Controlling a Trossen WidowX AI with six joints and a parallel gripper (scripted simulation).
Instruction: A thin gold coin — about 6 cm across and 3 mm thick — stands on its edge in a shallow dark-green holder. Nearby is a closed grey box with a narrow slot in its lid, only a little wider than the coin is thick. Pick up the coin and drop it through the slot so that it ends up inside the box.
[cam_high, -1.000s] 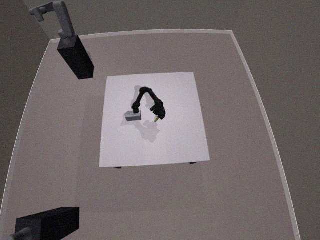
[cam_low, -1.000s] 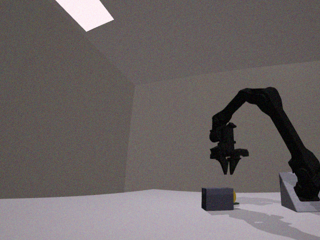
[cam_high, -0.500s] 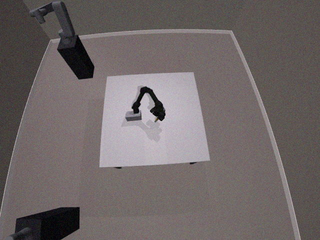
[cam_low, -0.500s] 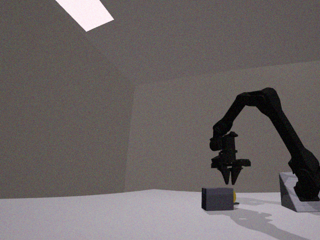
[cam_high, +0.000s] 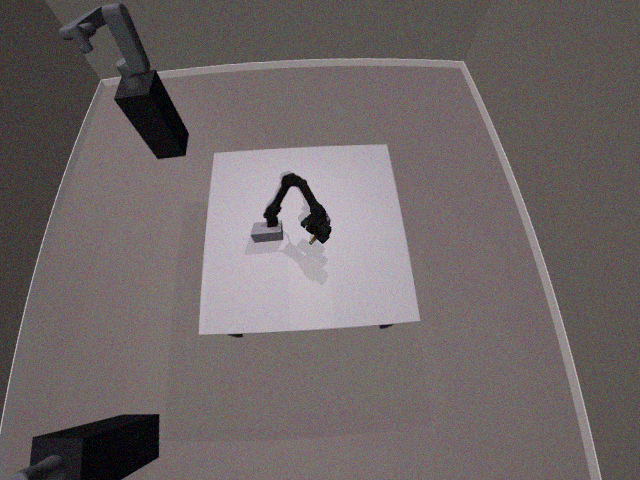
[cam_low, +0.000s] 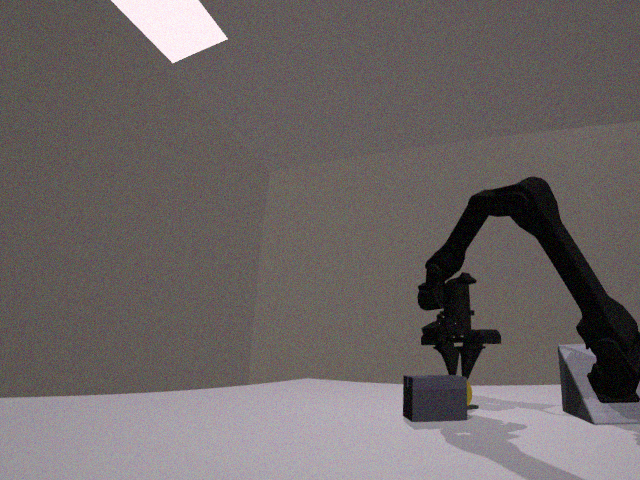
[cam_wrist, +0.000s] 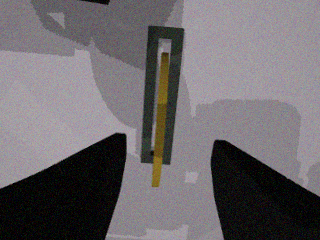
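The coin lies 3 cm below my gripper tip.
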